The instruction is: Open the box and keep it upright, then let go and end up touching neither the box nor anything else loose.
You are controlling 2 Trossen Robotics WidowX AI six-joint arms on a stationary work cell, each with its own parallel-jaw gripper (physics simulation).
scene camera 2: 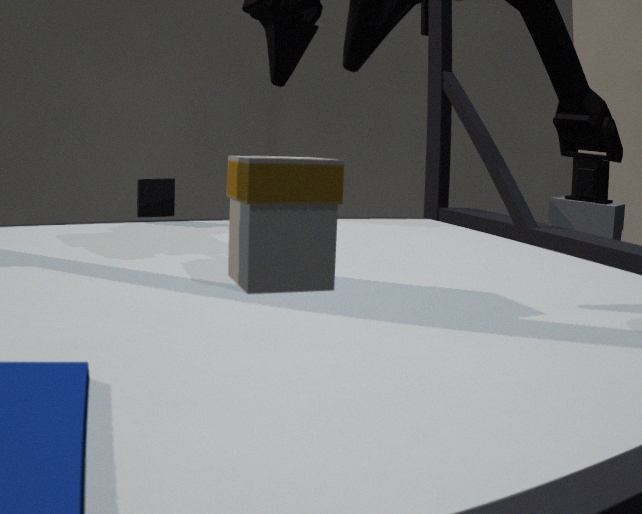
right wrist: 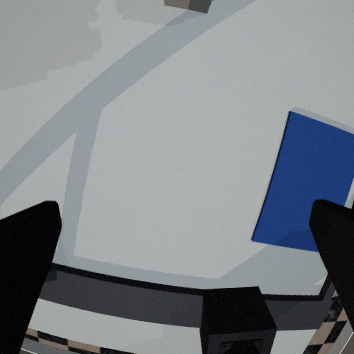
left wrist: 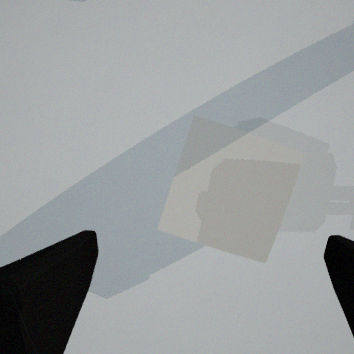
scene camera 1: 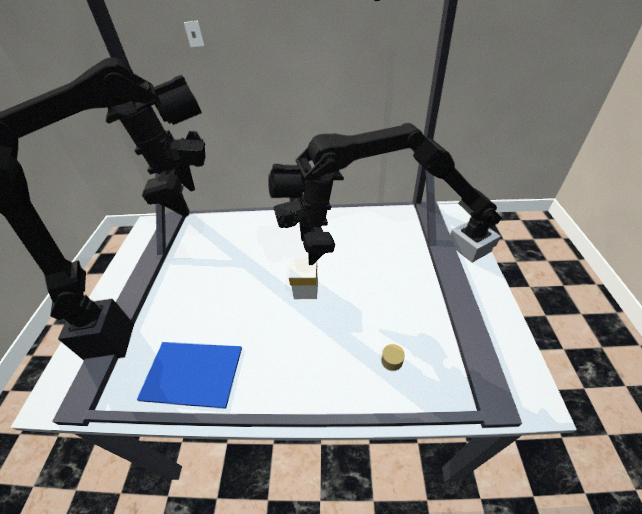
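Pixels of known places: left gripper, fingertip midpoint: (scene camera 2: 310,78) (left wrist: 216,247); right gripper, fingertip midpoint: (right wrist: 188,214) (scene camera 1: 190,202); left arm's base, origin of the base link: (scene camera 2: 589,201) (scene camera 1: 475,232); right arm's base, origin of the base link: (right wrist: 239,353) (scene camera 1: 86,317).
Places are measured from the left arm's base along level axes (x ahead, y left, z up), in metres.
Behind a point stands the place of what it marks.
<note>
The box (scene camera 1: 304,291) {x 0.531, y -0.095, z -0.023 m} (scene camera 2: 290,248) {x 0.533, y -0.096, z -0.027 m} (right wrist: 186,4) {x 0.543, y -0.138, z -0.039 m} stands upright on the table, a grey body closed by a lid (scene camera 1: 302,281) {x 0.533, y -0.093, z 0.021 m} (scene camera 2: 292,183) {x 0.535, y -0.095, z 0.019 m} (left wrist: 232,195) {x 0.512, y -0.122, z 0.036 m} with yellow sides and a pale top. My left gripper (scene camera 1: 305,243) {x 0.504, y -0.108, z 0.098 m} (scene camera 2: 314,77) {x 0.504, y -0.108, z 0.098 m} (left wrist: 216,247) {x 0.504, y -0.108, z 0.098 m} is open and empty, pointing down above the box and clear of the lid. In the left wrist view the lid's square top looks turned relative to the fingers and lies right of the middle. My right gripper (scene camera 1: 189,201) {x 0.711, y -0.216, z 0.268 m} (right wrist: 188,214) {x 0.711, y -0.216, z 0.268 m} is open and empty, raised well away from the box at the left of scene camera 1.
A flat blue square (scene camera 1: 190,374) {x 0.866, y -0.037, z -0.050 m} (scene camera 2: 42,433) {x 0.788, y 0.007, z -0.050 m} (right wrist: 305,180) {x 0.846, y -0.051, z -0.050 m} lies at the front left. A short yellow cylinder (scene camera 1: 392,357) {x 0.451, y 0.178, z -0.023 m} stands at the front right. A dark frame (scene camera 1: 284,417) {x 0.714, y 0.165, z -0.038 m} edges the table, with uprights (scene camera 1: 441,80) {x 0.003, y -0.238, z 0.368 m} at the back.
</note>
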